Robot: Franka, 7 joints.
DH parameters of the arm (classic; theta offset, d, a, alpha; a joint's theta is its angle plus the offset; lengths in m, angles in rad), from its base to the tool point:
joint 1: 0 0.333 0 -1.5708
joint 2: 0 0 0 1.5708
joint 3: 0 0.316 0.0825 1.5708
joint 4: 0 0 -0.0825 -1.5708
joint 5: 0 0.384 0 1.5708
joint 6: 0 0 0.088 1.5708
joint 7: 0 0.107 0 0
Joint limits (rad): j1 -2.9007..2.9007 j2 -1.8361..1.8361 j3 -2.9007..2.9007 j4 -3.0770..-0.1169 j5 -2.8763..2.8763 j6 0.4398..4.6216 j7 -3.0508..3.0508
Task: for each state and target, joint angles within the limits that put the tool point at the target. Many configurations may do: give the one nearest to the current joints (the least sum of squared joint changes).
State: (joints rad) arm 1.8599 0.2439 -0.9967 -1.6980 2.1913 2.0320 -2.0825
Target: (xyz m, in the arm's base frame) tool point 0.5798 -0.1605 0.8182
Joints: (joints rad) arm 1.6302 -0.3630 -1.6384 -1.3715 2.2637 2.1799 -2.0825
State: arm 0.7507 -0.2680 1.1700 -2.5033 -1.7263 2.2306 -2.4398
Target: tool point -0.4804 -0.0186 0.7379
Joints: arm 1.6264 -1.0176 1.0270 -1.9610 -1.7556 2.0790 -2.4398
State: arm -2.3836 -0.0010 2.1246 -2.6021 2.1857 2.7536 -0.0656
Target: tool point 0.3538 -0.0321 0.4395
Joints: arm -2.5015 0.8118 2.5375 -2.6761 2.2709 2.9213 -0.0656
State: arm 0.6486 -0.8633 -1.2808 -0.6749 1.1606 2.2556 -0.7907
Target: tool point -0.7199 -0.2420 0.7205
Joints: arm 0.1209 -1.1624 -1.2947 -0.2995 1.1726 2.3265 -0.7907
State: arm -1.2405 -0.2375 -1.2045 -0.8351 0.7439 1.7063 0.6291
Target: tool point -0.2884 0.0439 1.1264
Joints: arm -1.2688 -0.3126 -1.2248 -0.5153 0.7927 2.1837 0.6291
